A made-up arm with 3 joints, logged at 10 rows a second.
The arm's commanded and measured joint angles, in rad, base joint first. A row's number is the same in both.
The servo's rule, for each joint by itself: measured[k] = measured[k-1] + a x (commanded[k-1-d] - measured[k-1]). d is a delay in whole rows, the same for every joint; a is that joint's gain. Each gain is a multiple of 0.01, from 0.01 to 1. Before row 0 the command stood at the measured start. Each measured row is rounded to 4 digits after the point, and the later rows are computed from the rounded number. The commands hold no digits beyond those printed.
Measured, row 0: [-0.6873, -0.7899, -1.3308]
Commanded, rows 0 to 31: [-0.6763, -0.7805, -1.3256]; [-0.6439, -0.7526, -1.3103]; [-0.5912, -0.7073, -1.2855]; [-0.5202, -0.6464, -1.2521]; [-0.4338, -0.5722, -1.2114]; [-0.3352, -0.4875, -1.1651]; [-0.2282, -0.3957, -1.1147]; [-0.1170, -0.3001, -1.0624]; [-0.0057, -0.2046, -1.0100]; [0.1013, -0.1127, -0.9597]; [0.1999, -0.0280, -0.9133]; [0.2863, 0.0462, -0.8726]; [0.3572, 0.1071, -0.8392]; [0.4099, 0.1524, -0.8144]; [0.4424, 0.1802, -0.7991]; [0.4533, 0.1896, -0.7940]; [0.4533, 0.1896, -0.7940]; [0.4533, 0.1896, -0.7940]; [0.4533, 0.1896, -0.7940]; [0.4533, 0.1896, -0.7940]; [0.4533, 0.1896, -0.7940]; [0.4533, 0.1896, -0.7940]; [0.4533, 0.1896, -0.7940]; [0.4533, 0.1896, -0.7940]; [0.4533, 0.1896, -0.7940]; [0.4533, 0.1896, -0.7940]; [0.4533, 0.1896, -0.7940]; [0.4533, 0.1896, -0.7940]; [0.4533, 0.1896, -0.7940]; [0.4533, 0.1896, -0.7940]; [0.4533, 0.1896, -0.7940]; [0.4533, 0.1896, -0.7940]
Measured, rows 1 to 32: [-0.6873, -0.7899, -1.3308]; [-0.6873, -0.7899, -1.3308]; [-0.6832, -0.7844, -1.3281]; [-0.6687, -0.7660, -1.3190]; [-0.6400, -0.7320, -1.3019]; [-0.5957, -0.6824, -1.2765]; [-0.5358, -0.6185, -1.2433]; [-0.4616, -0.5425, -1.2034]; [-0.3752, -0.4574, -1.1582]; [-0.2797, -0.3662, -1.1093]; [-0.1783, -0.2725, -1.0587]; [-0.0748, -0.1798, -1.0082]; [0.0268, -0.0918, -0.9598]; [0.1228, -0.0118, -0.9153]; [0.2095, 0.0572, -0.8765]; [0.2836, 0.1124, -0.8448]; [0.3424, 0.1517, -0.8215]; [0.3834, 0.1737, -0.8075]; [0.4093, 0.1829, -0.8006]; [0.4256, 0.1868, -0.7972]; [0.4358, 0.1884, -0.7956]; [0.4423, 0.1891, -0.7948]; [0.4464, 0.1894, -0.7944]; [0.4490, 0.1895, -0.7942]; [0.4506, 0.1896, -0.7941]; [0.4516, 0.1896, -0.7940]; [0.4522, 0.1896, -0.7940]; [0.4526, 0.1896, -0.7940]; [0.4529, 0.1896, -0.7940]; [0.4530, 0.1896, -0.7940]; [0.4531, 0.1896, -0.7940]; [0.4532, 0.1896, -0.7940]
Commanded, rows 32 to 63: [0.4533, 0.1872, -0.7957]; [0.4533, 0.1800, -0.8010]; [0.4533, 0.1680, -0.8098]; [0.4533, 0.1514, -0.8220]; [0.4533, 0.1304, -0.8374]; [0.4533, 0.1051, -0.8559]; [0.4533, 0.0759, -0.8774]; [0.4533, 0.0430, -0.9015]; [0.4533, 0.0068, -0.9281]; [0.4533, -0.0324, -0.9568]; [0.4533, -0.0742, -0.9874]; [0.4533, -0.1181, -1.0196]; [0.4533, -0.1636, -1.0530]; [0.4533, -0.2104, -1.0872]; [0.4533, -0.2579, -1.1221]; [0.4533, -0.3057, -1.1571]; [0.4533, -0.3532, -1.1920]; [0.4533, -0.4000, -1.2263]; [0.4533, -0.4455, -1.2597]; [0.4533, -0.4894, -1.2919]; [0.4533, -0.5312, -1.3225]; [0.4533, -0.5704, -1.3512]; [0.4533, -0.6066, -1.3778]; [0.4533, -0.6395, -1.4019]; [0.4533, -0.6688, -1.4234]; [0.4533, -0.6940, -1.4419]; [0.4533, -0.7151, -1.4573]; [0.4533, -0.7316, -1.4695]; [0.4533, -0.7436, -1.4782]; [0.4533, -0.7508, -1.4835]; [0.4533, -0.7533, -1.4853]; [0.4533, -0.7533, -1.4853]
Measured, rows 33 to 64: [0.4532, 0.1896, -0.7940]; [0.4532, 0.1896, -0.7940]; [0.4532, 0.1882, -0.7949]; [0.4532, 0.1834, -0.7980]; [0.4532, 0.1745, -0.8040]; [0.4532, 0.1611, -0.8132]; [0.4532, 0.1433, -0.8255]; [0.4532, 0.1211, -0.8410]; [0.4532, 0.0949, -0.8596]; [0.4532, 0.0648, -0.8810]; [0.4532, 0.0312, -0.9050]; [0.4532, -0.0057, -0.9314]; [0.4532, -0.0454, -0.9600]; [0.4532, -0.0876, -0.9904]; [0.4532, -0.1317, -1.0223]; [0.4532, -0.1773, -1.0554]; [0.4532, -0.2240, -1.0894]; [0.4532, -0.2714, -1.1239]; [0.4532, -0.3188, -1.1586]; [0.4532, -0.3659, -1.1931]; [0.4532, -0.4121, -1.2271]; [0.4532, -0.4569, -1.2601]; [0.4532, -0.5000, -1.2919]; [0.4532, -0.5408, -1.3221]; [0.4532, -0.5790, -1.3505]; [0.4532, -0.6141, -1.3767]; [0.4532, -0.6458, -1.4005]; [0.4532, -0.6738, -1.4216]; [0.4532, -0.6978, -1.4398]; [0.4532, -0.7174, -1.4549]; [0.4532, -0.7326, -1.4668]; [0.4532, -0.7432, -1.4753]
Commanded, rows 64 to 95: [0.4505, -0.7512, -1.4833]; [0.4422, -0.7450, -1.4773]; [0.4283, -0.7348, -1.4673]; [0.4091, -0.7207, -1.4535]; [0.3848, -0.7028, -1.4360]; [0.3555, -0.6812, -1.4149]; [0.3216, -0.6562, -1.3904]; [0.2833, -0.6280, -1.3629]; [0.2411, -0.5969, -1.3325]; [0.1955, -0.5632, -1.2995]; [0.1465, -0.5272, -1.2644]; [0.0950, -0.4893, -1.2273]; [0.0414, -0.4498, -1.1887]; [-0.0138, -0.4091, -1.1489]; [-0.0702, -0.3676, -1.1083]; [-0.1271, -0.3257, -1.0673]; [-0.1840, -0.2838, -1.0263]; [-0.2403, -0.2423, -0.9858]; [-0.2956, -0.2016, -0.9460]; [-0.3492, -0.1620, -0.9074]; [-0.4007, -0.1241, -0.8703]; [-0.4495, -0.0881, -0.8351]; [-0.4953, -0.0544, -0.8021]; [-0.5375, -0.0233, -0.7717]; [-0.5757, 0.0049, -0.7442]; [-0.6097, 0.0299, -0.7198]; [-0.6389, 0.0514, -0.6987]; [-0.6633, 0.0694, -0.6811]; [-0.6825, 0.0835, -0.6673]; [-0.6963, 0.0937, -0.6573]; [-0.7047, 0.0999, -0.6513]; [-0.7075, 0.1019, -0.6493]
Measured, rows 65 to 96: [0.4532, -0.7491, -1.4804]; [0.4532, -0.7515, -1.4829]; [0.4522, -0.7513, -1.4831]; [0.4485, -0.7476, -1.4801]; [0.4410, -0.7402, -1.4736]; [0.4292, -0.7289, -1.4633]; [0.4128, -0.7138, -1.4494]; [0.3916, -0.6949, -1.4318]; [0.3657, -0.6725, -1.4107]; [0.3352, -0.6467, -1.3863]; [0.3004, -0.6178, -1.3589]; [0.2616, -0.5861, -1.3286]; [0.2190, -0.5519, -1.2959]; [0.1731, -0.5156, -1.2609]; [0.1244, -0.4774, -1.2241]; [0.0733, -0.4378, -1.1857]; [0.0202, -0.3971, -1.1462]; [-0.0343, -0.3557, -1.1060]; [-0.0897, -0.3140, -1.0654]; [-0.1454, -0.2724, -1.0248]; [-0.2010, -0.2313, -0.9846]; [-0.2558, -0.1911, -0.9452]; [-0.3094, -0.1522, -0.9070]; [-0.3612, -0.1150, -0.8703]; [-0.4108, -0.0799, -0.8355]; [-0.4577, -0.0471, -0.8030]; [-0.5014, -0.0169, -0.7730]; [-0.5415, 0.0102, -0.7459]; [-0.5775, 0.0341, -0.7218]; [-0.6092, 0.0546, -0.7010]; [-0.6363, 0.0714, -0.6838]; [-0.6585, 0.0843, -0.6703]
